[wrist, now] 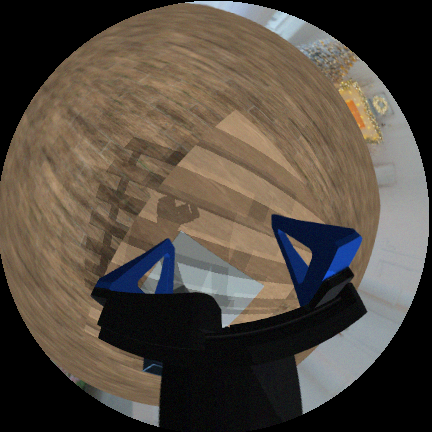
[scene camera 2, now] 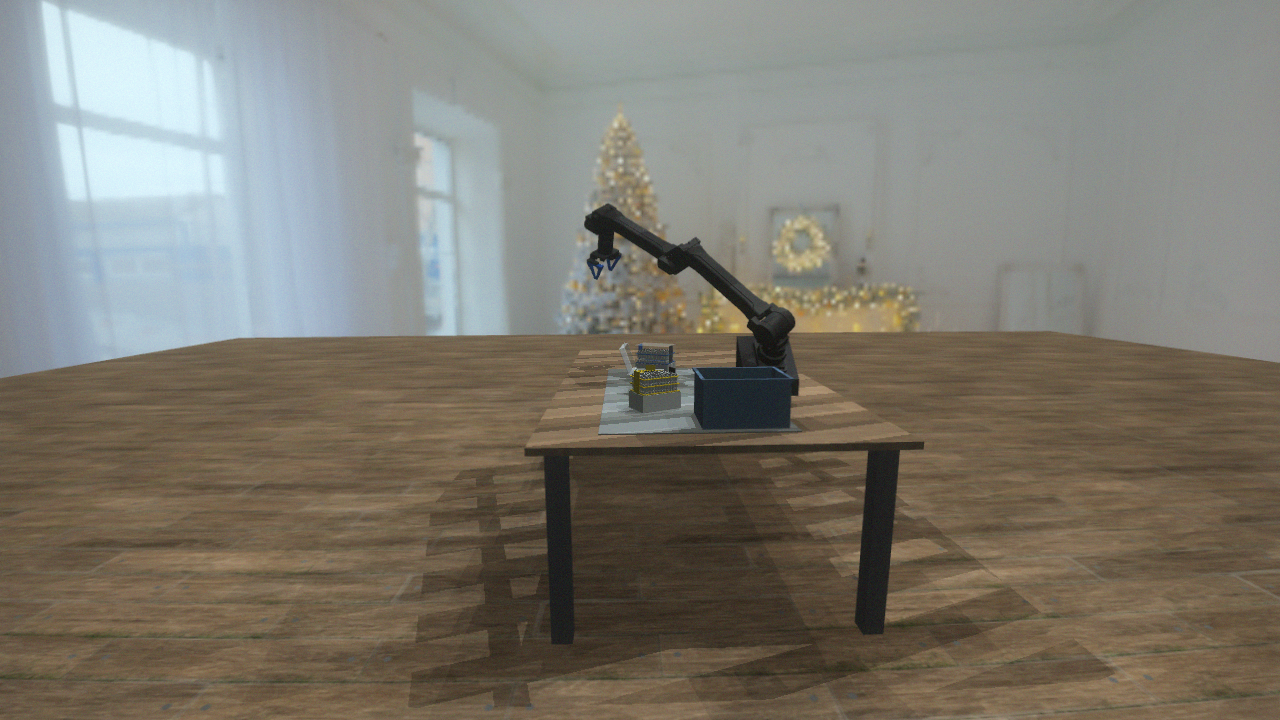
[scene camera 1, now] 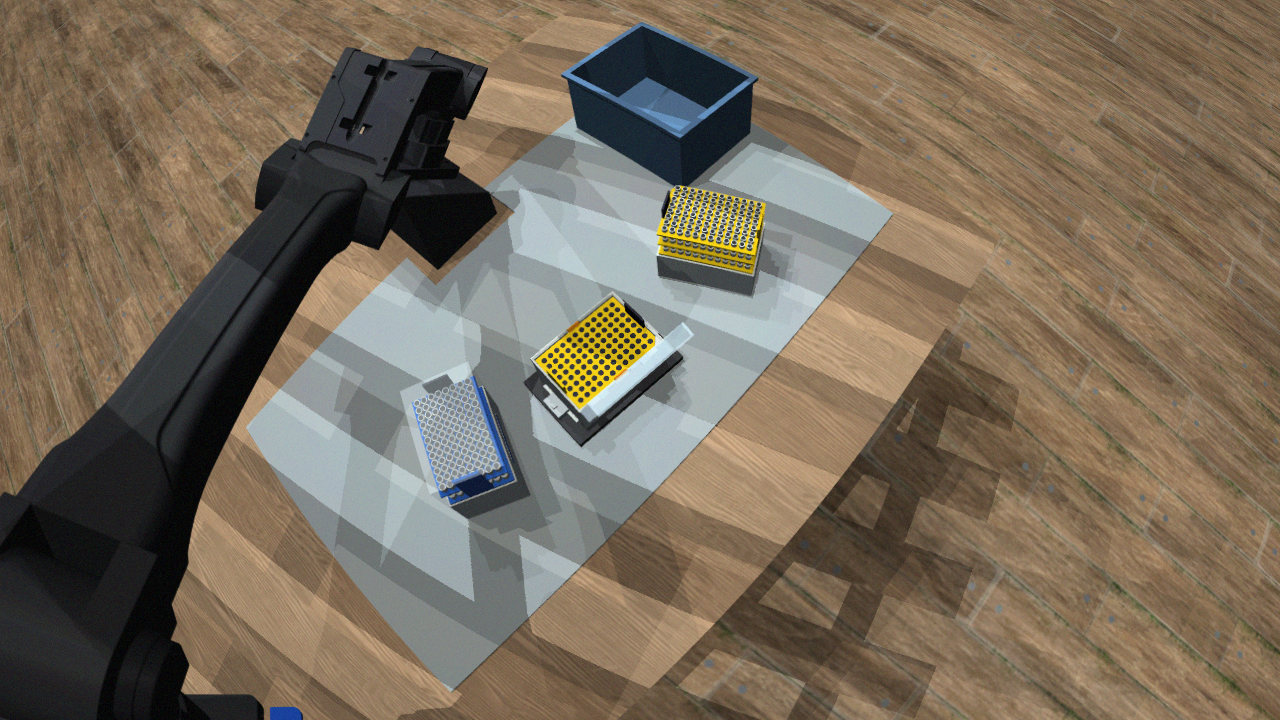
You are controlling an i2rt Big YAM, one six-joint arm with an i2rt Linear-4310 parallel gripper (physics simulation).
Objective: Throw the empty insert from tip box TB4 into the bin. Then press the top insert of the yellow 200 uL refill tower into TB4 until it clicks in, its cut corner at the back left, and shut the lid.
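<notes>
The open tip box [scene camera 1: 554,402], whose label I cannot read, stands mid-mat in scene camera 1. A yellow insert [scene camera 1: 595,349] with dark, empty holes sits in it. Its clear lid [scene camera 1: 637,372] [scene camera 2: 625,358] stands open on the right side. The yellow refill tower [scene camera 1: 712,219] [scene camera 2: 655,382], stacked inserts filled with tips on a grey base, stands beyond it, near the blue bin [scene camera 1: 716,147] [scene camera 2: 742,400]. The bin floor shows no insert. My gripper [scene camera 2: 605,272] [wrist: 219,232] is open and empty, high above the table. The cut corners cannot be made out.
A blue tip rack [scene camera 1: 460,438] [scene camera 2: 655,351] stands left of the tip box in scene camera 1. They stand on a grey mat [scene camera 1: 402,537] [wrist: 200,270] on the wooden table [scene camera 1: 877,358]. My arm [scene camera 1: 241,295] [scene camera 2: 716,268] reaches over the table's left side in scene camera 1.
</notes>
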